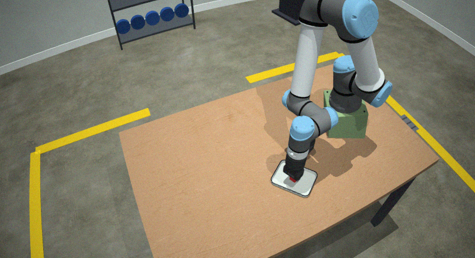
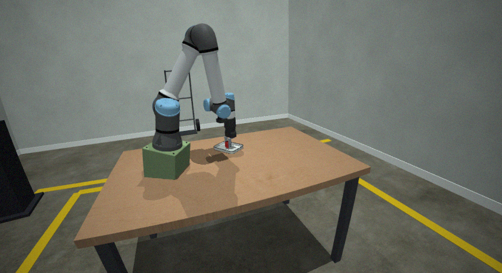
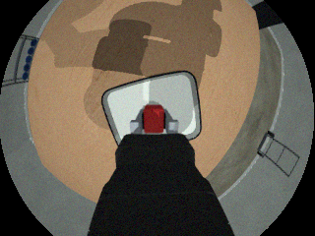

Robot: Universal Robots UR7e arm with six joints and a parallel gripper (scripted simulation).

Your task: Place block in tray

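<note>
Now: hand 2 cm above the white tray. Also, from my hand: red block (right at my hand).
</note>
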